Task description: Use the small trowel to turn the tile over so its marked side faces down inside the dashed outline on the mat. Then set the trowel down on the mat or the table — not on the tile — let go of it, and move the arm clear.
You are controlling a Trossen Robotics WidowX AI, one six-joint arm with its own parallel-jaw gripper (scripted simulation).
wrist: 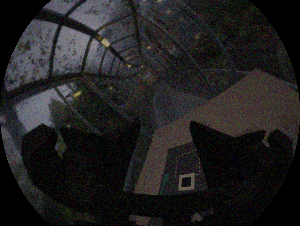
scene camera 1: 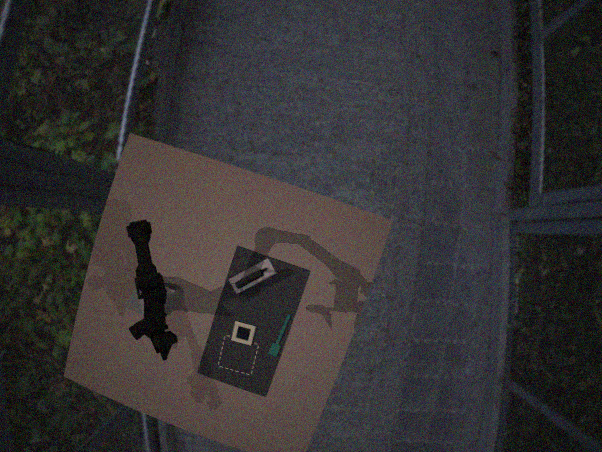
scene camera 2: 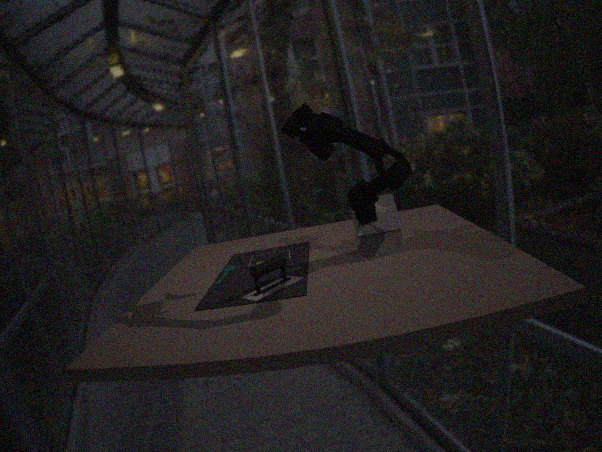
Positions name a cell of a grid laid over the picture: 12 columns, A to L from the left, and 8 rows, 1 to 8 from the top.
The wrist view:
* my gripper: G5
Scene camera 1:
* my gripper: D7
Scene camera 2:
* dark mat: E6
